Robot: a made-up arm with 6 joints. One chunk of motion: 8 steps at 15 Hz.
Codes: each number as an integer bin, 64 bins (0 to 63) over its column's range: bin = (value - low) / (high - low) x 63, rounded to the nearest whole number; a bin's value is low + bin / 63 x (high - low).
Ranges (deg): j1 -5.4..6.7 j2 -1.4..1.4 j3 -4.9..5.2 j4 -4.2..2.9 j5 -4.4..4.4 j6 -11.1..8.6
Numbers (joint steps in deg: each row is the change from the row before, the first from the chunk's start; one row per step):
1: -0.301 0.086 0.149 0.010 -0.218 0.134
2: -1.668 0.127 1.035 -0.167 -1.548 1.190
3: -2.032 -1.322 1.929 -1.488 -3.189 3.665
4: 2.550 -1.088 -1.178 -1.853 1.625 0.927
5: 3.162 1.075 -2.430 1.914 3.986 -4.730
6: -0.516 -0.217 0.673 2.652 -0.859 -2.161
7: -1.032 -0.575 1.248 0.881 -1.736 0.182
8: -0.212 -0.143 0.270 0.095 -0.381 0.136
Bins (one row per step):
1: 27 33 31 37 30 36
2: 19 34 37 36 20 39
3: 18 2 43 24 9 47
4: 41 7 23 21 43 38
5: 45 56 15 54 60 20
6: 25 27 35 61 25 29
7: 23 19 38 45 19 36
8: 27 28 32 38 29 36

